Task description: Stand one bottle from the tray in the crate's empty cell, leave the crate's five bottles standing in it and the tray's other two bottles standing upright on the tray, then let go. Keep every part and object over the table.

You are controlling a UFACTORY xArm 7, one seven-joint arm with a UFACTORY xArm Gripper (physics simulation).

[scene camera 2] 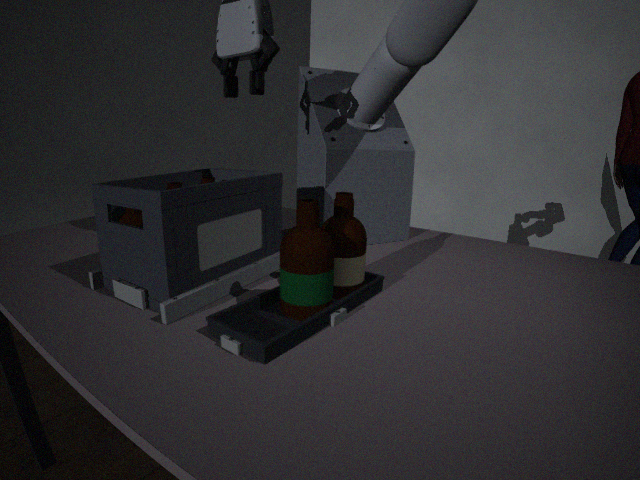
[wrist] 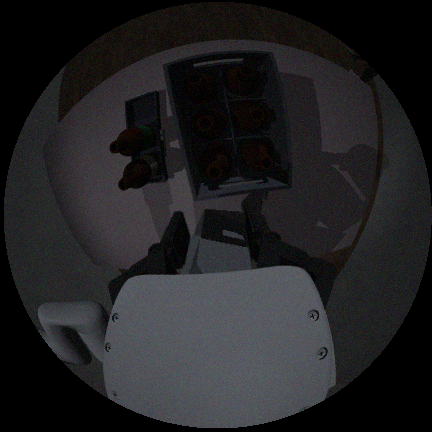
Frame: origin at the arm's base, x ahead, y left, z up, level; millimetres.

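Seen in the pictures: gripper, fingertip midpoint: (scene camera 2: 243, 96) (wrist: 214, 219); arm's base at its link origin: (scene camera 2: 359, 110).
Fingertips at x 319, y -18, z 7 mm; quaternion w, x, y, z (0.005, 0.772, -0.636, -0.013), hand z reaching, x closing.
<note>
Pixels of each thing's middle, then the offset from my fingertips to it. "pt": a spot on its surface instead.
- grey crate at the middle of its body: (scene camera 2: 193, 227) (wrist: 229, 119) dy -20, dx +95, dz -225 mm
- dark tray at the middle of its body: (scene camera 2: 306, 302) (wrist: 144, 138) dy +211, dx +52, dz -300 mm
- green-labelled bottle at the middle of its body: (scene camera 2: 307, 257) (wrist: 131, 140) dy +214, dx +56, dz -230 mm
- cream-labelled bottle at the middle of its body: (scene camera 2: 342, 243) (wrist: 137, 172) dy +205, dx -31, dz -230 mm
- pale rail at a spot on its surface: (scene camera 2: 217, 293) pt dy +94, dx +125, dz -302 mm
My gripper (scene camera 2: 244, 94) (wrist: 214, 219) is open and empty, high above the table and clear of the crate. The grey crate (scene camera 2: 131, 248) (wrist: 181, 135) stands on the table; in the wrist view each of its six cells holds a brown bottle, among them one in the near left cell (wrist: 215, 167). Their lower parts are hidden by the crate walls. The dark tray (scene camera 2: 237, 330) (wrist: 144, 107) lies beside the crate. On it a green-labelled bottle (scene camera 2: 307, 258) (wrist: 132, 141) and a cream-labelled bottle (scene camera 2: 348, 253) (wrist: 138, 172) stand upright; the tray's end cell holds no bottle.
A pale rail (scene camera 2: 217, 293) lies between crate and tray, with small white blocks (scene camera 2: 129, 294) by the crate's end. Small white clips (scene camera 2: 230, 344) sit at the tray's edges. The robot's grey base (scene camera 2: 369, 196) stands behind. A person (scene camera 2: 630, 134) stands at the far right.
</note>
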